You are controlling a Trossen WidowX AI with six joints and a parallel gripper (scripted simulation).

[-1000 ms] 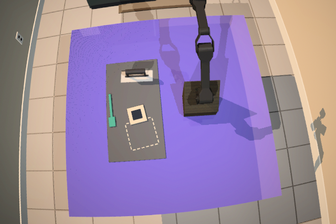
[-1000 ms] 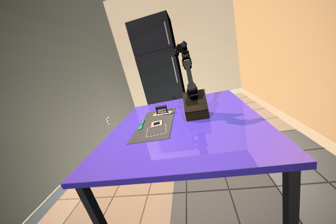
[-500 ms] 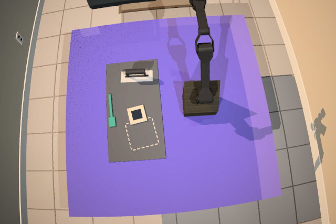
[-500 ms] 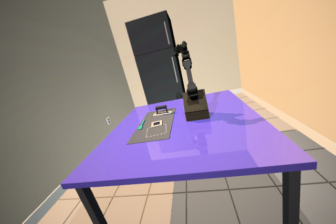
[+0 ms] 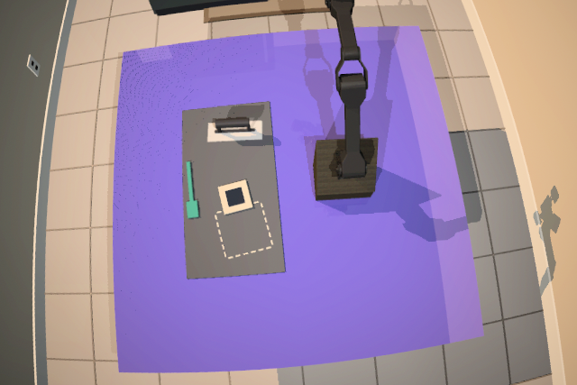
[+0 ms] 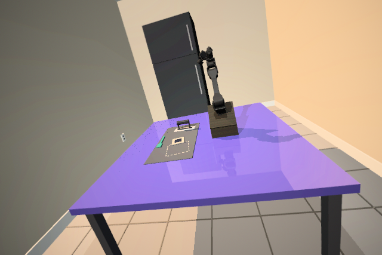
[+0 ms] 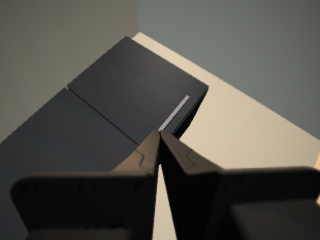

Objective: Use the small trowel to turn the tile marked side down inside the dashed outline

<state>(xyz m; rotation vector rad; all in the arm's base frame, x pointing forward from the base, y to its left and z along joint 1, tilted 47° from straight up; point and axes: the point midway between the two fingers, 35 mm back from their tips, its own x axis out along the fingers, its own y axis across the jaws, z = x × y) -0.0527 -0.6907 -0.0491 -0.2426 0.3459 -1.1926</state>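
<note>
Now: the trowel 630 mm below my gripper tip, 300 mm to the left of it and 290 mm ahead of it. From my gripper tip the other things lie so: grey mat 680 mm below, 500 mm to the left, 360 mm ahead; then green flat tool 660 mm below, 500 mm to the left, 500 mm ahead; then tile 660 mm below, 540 mm to the left, 350 mm ahead.
</note>
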